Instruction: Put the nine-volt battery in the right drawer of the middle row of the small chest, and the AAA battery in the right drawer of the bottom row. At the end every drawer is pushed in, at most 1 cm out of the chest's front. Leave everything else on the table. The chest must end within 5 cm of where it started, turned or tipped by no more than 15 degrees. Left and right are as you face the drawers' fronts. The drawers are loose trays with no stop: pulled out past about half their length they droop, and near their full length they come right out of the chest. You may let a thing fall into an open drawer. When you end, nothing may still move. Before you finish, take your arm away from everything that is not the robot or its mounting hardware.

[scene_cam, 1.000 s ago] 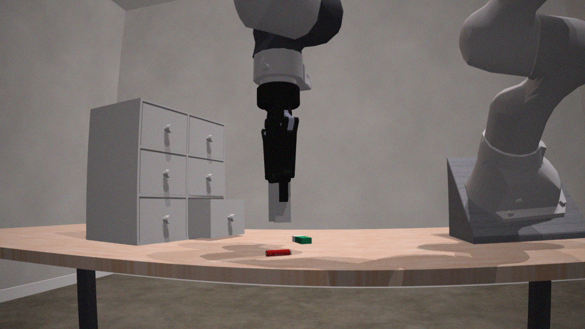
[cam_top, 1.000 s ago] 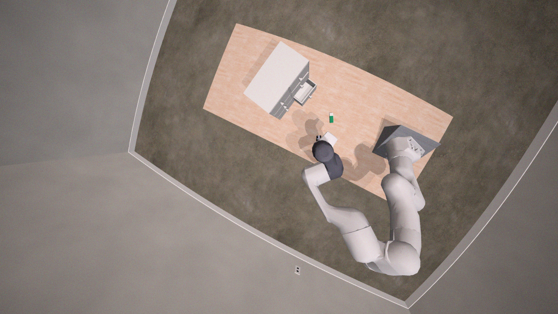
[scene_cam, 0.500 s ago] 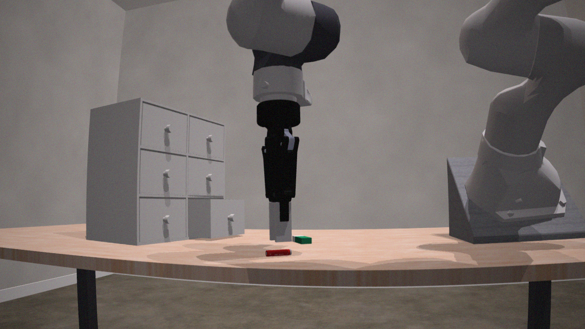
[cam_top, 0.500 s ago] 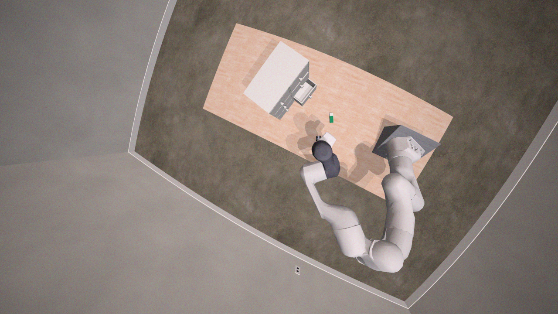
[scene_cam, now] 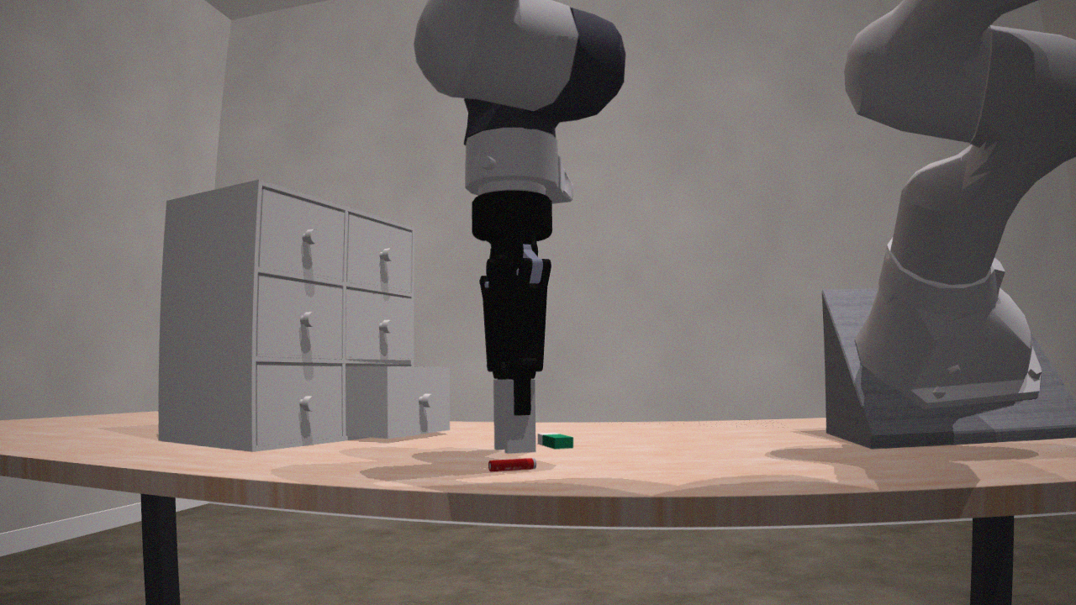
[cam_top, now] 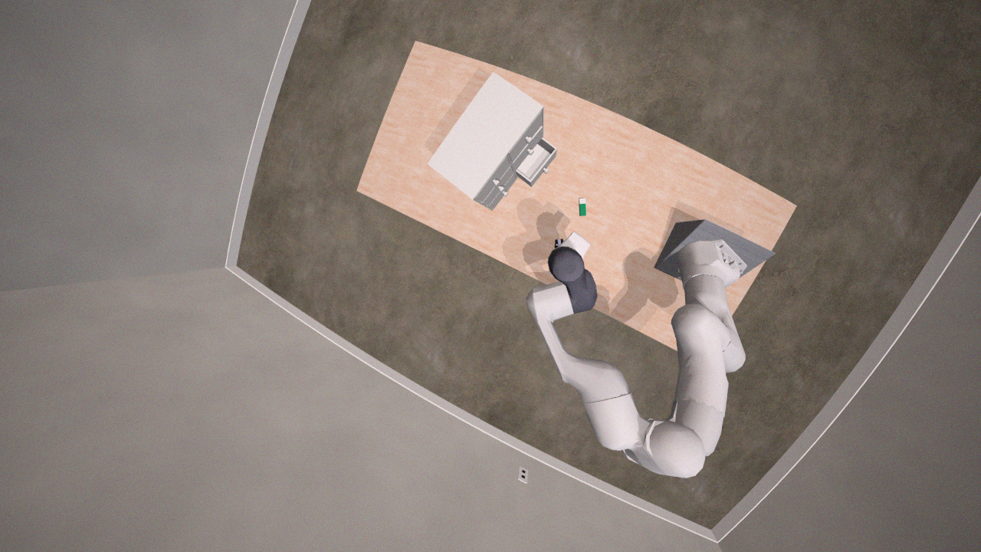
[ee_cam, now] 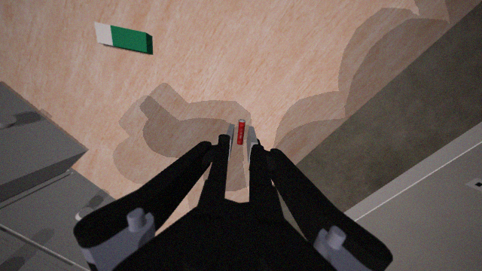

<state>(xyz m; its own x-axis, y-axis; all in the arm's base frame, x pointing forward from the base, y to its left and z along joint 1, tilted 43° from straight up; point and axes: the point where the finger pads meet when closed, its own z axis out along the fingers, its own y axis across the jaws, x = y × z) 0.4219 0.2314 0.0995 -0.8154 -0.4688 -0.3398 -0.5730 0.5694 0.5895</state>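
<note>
My gripper is now 5 cm above the red AAA battery. Also, from my hand: green nine-volt battery: 36 cm ahead, 24 cm to the right, 7 cm above.
</note>
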